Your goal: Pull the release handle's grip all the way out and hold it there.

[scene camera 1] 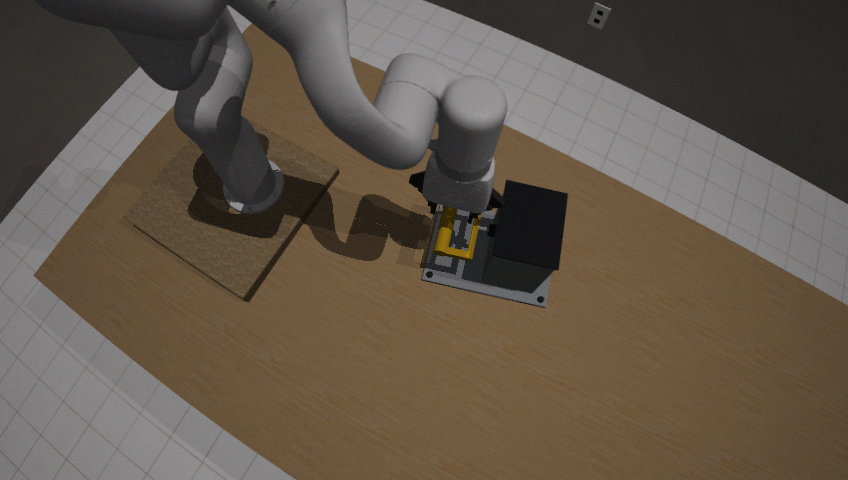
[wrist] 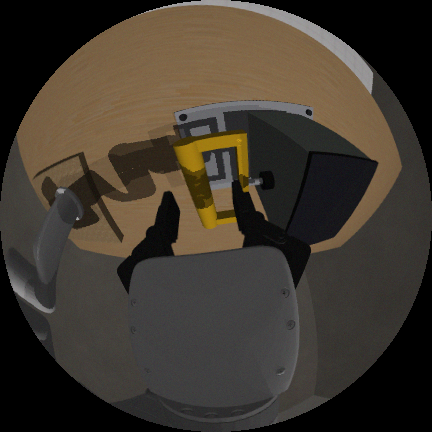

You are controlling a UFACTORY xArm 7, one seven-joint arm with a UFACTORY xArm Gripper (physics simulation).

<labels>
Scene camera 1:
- my gripper: 452, 211
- grey base plate: 443, 270
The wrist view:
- my gripper: 202, 195
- grey base plate: 229, 115
</labels>
